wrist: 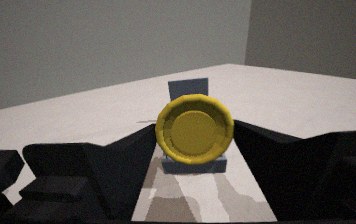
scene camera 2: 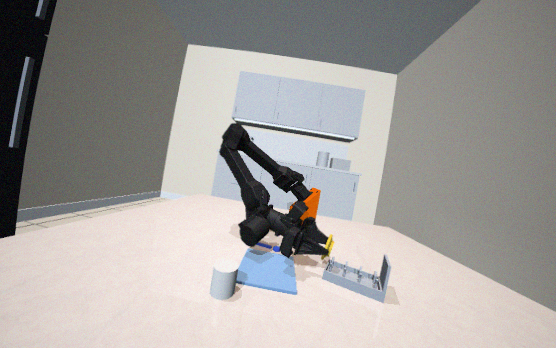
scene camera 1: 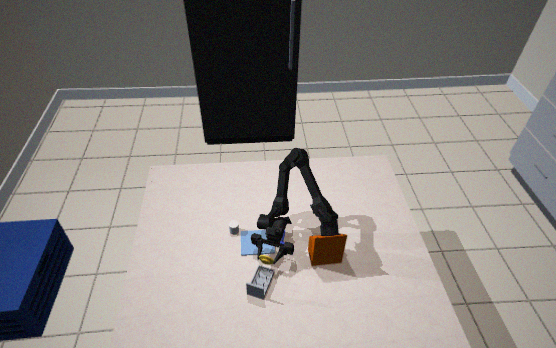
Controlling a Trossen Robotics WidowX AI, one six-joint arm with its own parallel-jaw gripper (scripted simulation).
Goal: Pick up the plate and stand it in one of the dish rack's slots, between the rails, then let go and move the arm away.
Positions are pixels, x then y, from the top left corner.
gripper: wrist 193, 126; scene camera 2; scene camera 1
same spot on gripper: (scene camera 1: 274, 234) = (scene camera 2: 306, 206)
